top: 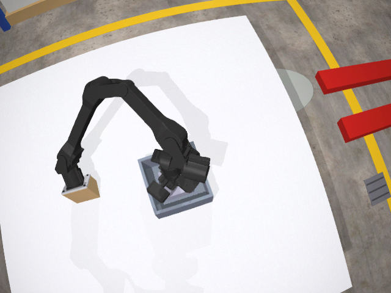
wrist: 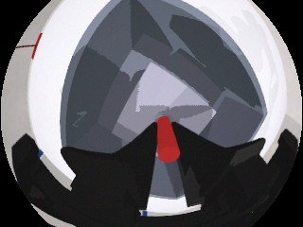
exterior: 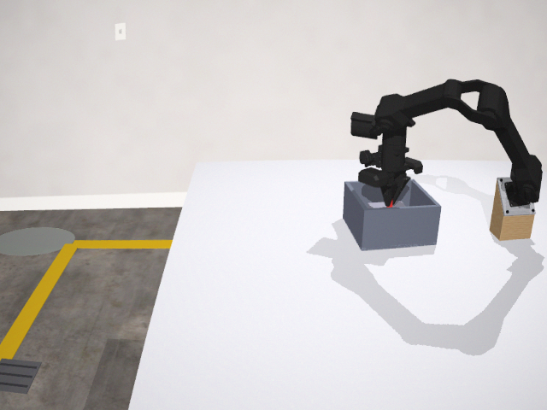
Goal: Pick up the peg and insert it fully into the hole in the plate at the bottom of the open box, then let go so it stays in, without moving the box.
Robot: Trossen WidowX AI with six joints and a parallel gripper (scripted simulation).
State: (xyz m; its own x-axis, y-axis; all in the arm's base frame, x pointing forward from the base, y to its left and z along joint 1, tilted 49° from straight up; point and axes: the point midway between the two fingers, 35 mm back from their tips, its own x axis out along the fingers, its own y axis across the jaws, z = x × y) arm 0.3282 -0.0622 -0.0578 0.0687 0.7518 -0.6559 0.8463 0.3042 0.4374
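The red peg lies 30 mm below my hand. Also, from my hand: grey box 80 mm below; then pale plate 60 mm below.
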